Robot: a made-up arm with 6 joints.
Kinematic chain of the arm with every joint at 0, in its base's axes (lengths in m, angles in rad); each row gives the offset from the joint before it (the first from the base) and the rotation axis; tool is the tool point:
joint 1: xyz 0 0 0.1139 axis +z
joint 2: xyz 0 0.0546 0 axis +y
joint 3: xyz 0 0 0.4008 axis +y
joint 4: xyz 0 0 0.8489 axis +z
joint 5: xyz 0 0 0 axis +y
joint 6: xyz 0 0 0.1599 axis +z
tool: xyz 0 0 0
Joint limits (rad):
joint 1: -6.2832..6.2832
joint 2: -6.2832..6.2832
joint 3: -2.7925..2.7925
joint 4: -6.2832..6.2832
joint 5: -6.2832..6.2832
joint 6: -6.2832..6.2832
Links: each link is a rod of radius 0.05 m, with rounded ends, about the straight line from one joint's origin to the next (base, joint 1, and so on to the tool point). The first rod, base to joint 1, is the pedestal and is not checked.
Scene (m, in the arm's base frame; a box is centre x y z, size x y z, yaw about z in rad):
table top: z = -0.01
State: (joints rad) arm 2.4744 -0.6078 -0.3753 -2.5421 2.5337 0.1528
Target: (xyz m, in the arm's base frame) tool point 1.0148 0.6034 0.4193
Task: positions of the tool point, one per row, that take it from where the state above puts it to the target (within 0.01 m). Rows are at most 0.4 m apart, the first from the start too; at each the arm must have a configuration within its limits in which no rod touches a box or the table.
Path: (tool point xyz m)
1: 0.8942 -0.3390 0.6937
2: 1.0367 -0.0610 0.6055
3: 1.0815 0.2655 0.5140
4: 1.0148 0.6034 0.4193

